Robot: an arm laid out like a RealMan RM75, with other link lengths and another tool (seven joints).
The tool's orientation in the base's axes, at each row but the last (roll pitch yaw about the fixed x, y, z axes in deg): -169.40 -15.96 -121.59; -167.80 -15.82 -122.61; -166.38 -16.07 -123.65; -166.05 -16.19 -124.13; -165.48 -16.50 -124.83; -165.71 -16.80 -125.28; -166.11 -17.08 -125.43; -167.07 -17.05 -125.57
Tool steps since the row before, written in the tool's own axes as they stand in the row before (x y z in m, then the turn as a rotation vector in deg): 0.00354 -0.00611 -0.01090 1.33 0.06 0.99; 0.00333 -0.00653 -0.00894 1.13 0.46 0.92; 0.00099 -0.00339 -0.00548 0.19 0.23 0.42; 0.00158 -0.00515 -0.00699 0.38 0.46 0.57; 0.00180 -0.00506 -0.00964 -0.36 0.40 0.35; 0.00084 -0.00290 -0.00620 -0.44 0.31 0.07; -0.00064 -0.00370 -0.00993 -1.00 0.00 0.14; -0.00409 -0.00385 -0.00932 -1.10 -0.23 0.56
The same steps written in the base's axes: 0.00333 -0.00222 0.01236 -0.71 -1.38 -0.58; 0.00354 -0.00280 0.01064 -0.95 -1.01 -0.65; 0.00208 -0.00049 0.00616 -0.28 -0.19 -0.39; 0.00315 -0.00126 0.00815 -0.56 -0.28 -0.53; 0.00277 -0.00036 0.01068 -0.12 0.35 -0.52; 0.00170 0.00019 0.00668 -0.01 0.47 -0.27; 0.00313 0.00232 0.00988 0.56 0.73 -0.42; 0.00533 0.00458 0.00831 0.81 0.53 -0.80
